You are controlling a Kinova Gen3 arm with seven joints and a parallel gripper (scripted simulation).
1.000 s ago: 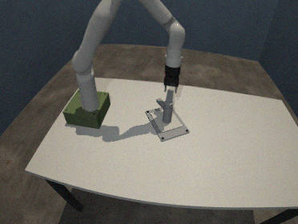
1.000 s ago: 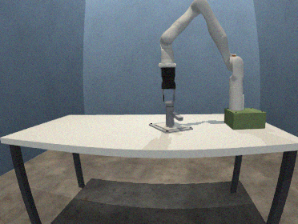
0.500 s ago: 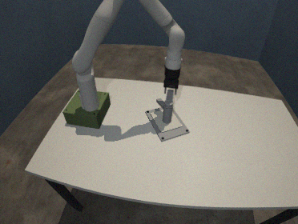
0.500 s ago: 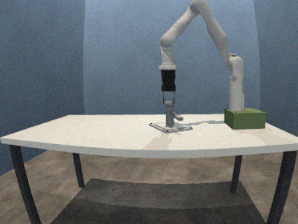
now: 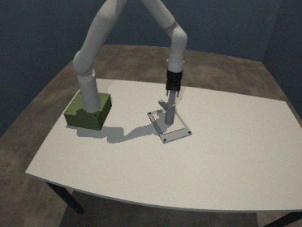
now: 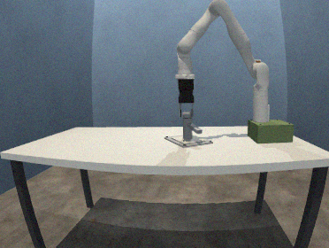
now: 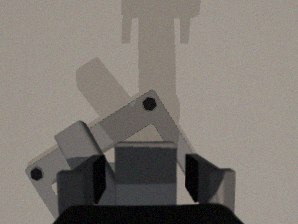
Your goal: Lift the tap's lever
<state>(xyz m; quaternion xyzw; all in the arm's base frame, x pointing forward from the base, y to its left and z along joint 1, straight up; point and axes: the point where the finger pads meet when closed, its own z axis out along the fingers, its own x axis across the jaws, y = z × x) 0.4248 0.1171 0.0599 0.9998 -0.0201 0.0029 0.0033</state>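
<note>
The lever is 3 cm to the right of my hand. Also, from my hand: plate 15 cm below, 8 cm to the right; then grey tap 6 cm to the right, 4 cm below, 2 cm behind.
</note>
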